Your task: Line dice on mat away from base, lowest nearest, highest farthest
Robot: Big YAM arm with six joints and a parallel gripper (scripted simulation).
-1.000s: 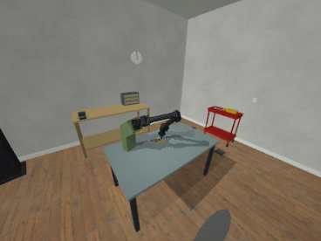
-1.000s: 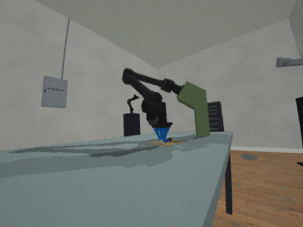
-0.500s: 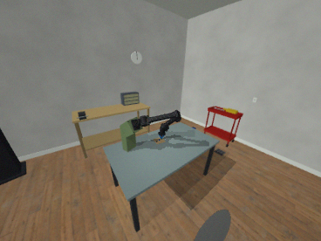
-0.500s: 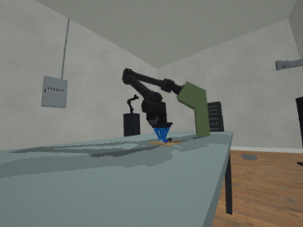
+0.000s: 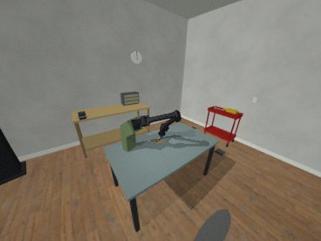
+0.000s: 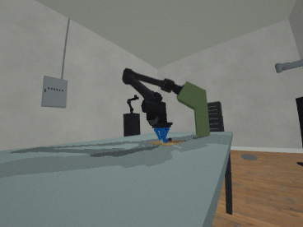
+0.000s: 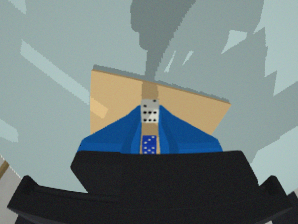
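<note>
Now: the white die right at my hand. From my hand the other things lie so: blue die (5 cm behind, 1 cm to the left, 1 cm below); black die (10 cm behind, 1 cm to the left, 1 cm below); tan mat (5 cm behind, 2 cm below, 1 cm to the left).
</note>
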